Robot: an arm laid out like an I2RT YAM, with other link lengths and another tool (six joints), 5 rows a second.
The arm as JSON. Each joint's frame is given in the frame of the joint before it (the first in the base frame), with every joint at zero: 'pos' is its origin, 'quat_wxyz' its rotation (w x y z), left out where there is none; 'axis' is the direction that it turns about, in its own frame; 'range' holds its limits. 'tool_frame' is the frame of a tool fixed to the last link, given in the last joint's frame.
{
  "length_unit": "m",
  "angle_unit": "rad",
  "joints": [
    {
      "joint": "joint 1",
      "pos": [
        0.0,
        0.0,
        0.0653
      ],
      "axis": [
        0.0,
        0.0,
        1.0
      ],
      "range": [
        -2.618,
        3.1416
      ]
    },
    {
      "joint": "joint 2",
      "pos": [
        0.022,
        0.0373,
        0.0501
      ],
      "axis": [
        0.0,
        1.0,
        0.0
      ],
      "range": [
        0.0,
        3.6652
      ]
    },
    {
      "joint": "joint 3",
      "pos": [
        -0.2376,
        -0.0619,
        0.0
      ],
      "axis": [
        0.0,
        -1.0,
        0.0
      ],
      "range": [
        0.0,
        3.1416
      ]
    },
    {
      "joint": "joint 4",
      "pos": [
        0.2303,
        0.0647,
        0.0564
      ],
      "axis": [
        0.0,
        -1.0,
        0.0
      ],
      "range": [
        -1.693,
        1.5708
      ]
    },
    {
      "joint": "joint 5",
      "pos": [
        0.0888,
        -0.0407,
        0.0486
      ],
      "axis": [
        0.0,
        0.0,
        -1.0
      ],
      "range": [
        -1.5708,
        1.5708
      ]
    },
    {
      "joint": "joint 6",
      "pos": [
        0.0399,
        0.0,
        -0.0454
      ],
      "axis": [
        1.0,
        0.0,
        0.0
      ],
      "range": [
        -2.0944,
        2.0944
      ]
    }
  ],
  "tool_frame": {
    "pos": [
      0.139,
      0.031,
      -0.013
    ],
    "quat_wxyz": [
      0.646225,
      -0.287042,
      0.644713,
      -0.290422
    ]
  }
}
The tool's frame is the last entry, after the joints.
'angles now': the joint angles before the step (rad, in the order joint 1, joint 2, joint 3, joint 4, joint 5, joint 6). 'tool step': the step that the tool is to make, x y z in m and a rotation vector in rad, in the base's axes. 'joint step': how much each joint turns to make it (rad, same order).
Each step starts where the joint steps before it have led.
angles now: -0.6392, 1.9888, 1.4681, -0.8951, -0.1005, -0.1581
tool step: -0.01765, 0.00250, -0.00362, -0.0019, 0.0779, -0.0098
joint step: 0.0000, 0.0012, -0.0004, -0.0596, 0.0488, 0.0038
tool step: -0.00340, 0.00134, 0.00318, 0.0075, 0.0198, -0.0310
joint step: 0.0000, -0.0016, 0.0133, -0.0338, 0.0084, 0.0305
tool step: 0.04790, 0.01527, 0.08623, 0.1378, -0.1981, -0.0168
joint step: 0.0039, -0.0026, 0.3022, -0.2199, -0.2246, 0.0478
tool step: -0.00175, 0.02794, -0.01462, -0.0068, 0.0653, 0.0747
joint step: 0.0774, 0.0041, -0.0382, -0.0086, 0.0423, -0.0031
